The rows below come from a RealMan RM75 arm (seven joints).
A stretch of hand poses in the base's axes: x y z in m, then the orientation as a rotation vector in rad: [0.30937, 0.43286, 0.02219, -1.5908, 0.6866, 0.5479]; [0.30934, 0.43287, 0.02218, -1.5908, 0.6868, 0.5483]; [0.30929, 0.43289, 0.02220, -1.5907, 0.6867, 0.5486]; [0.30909, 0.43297, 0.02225, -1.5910, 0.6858, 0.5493]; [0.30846, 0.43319, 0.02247, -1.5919, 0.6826, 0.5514]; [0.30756, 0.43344, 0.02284, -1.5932, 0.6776, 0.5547]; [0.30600, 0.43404, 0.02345, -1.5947, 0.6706, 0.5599]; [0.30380, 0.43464, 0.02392, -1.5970, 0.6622, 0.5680]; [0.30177, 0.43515, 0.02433, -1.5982, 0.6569, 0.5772]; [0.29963, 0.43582, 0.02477, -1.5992, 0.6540, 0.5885]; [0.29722, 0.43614, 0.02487, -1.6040, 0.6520, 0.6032]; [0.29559, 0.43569, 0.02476, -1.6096, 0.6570, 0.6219]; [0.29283, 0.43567, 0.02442, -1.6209, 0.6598, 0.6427]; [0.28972, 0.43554, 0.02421, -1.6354, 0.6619, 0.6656]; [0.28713, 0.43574, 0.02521, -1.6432, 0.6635, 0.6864]
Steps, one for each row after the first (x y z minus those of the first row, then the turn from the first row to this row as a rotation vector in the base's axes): [-0.00003, 0.00001, -0.00001, 0.0000, 0.0004, 0.0001]; [-0.00008, 0.00003, 0.00001, 0.0001, 0.0005, 0.0003]; [-0.00028, 0.00011, 0.00006, 0.0003, 0.0004, 0.0013]; [-0.00091, 0.00033, 0.00028, 0.0009, -0.0002, 0.0046]; [-0.00181, 0.00058, 0.00065, 0.0020, -0.0011, 0.0098]; [-0.00337, 0.00118, 0.00126, 0.0039, -0.0020, 0.0172]; [-0.00557, 0.00178, 0.00173, 0.0059, -0.0018, 0.0273]; [-0.00760, 0.00229, 0.00214, 0.0079, 0.0010, 0.0360]; [-0.00974, 0.00296, 0.00258, 0.0094, 0.0066, 0.0445]; [-0.01215, 0.00328, 0.00268, 0.0077, 0.0148, 0.0558]; [-0.01378, 0.00283, 0.00257, 0.0032, 0.0297, 0.0659]; [-0.01654, 0.00281, 0.00223, -0.0055, 0.0444, 0.0806]; [-0.01965, 0.00268, 0.00202, -0.0167, 0.0598, 0.0980]; [-0.02224, 0.00288, 0.00302, -0.0220, 0.0740, 0.1119]
